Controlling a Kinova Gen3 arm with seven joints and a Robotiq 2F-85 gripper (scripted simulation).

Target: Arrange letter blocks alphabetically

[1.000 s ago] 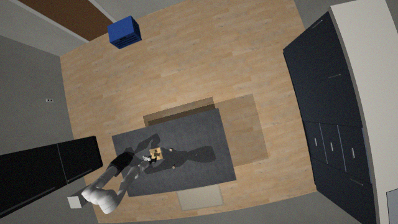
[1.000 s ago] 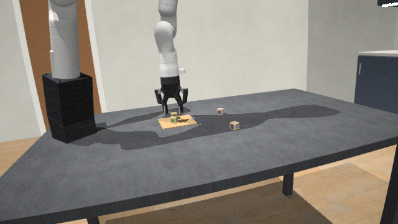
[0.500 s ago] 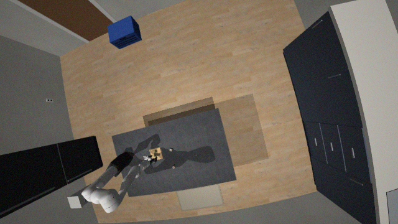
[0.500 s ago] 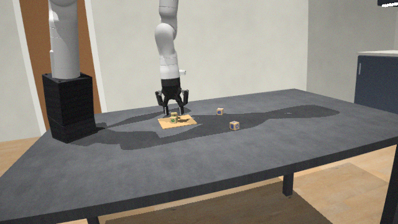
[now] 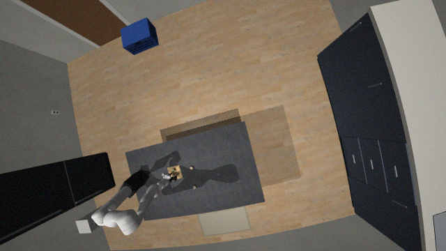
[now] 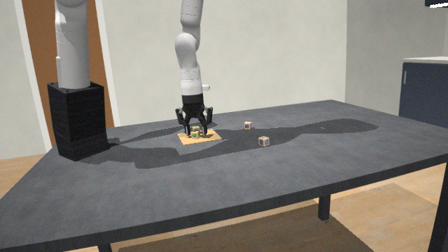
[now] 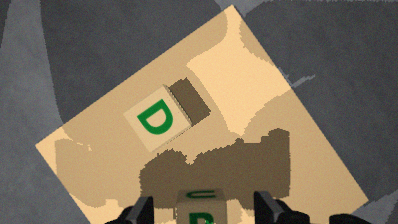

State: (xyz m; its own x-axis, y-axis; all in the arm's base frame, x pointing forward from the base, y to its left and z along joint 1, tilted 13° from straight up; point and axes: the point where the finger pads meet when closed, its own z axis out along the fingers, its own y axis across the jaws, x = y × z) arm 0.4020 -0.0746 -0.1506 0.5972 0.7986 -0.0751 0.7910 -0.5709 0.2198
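My gripper is now 20 mm above the mat, 10 mm to the right of it and 10 mm short of it. Round my hand: green-marked block (50 mm to the left, 20 mm ahead, 10 mm below).
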